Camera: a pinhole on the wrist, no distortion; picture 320 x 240 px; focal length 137.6 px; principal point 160.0 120.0 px. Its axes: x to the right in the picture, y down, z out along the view. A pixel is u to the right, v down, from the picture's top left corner.
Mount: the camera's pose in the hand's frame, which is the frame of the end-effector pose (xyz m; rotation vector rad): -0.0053 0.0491 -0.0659 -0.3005 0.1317 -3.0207
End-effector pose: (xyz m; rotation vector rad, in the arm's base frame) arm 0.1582 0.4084 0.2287 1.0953 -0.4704 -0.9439
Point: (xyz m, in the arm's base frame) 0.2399 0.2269 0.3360
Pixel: 35 80
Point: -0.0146 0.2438 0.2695
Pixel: 172 156
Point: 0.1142 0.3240 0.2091
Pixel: 145 200
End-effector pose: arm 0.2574 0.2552 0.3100 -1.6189 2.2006 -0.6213
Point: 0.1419 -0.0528 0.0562
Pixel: 36 80
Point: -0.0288 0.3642 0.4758
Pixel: behind the camera
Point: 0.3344 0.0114 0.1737
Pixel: 91 164
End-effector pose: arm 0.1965 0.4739 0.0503 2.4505 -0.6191 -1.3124
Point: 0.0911 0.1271 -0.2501
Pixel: 59 70
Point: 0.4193 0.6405 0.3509
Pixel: behind the camera
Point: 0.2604 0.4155 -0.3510
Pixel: 38 209
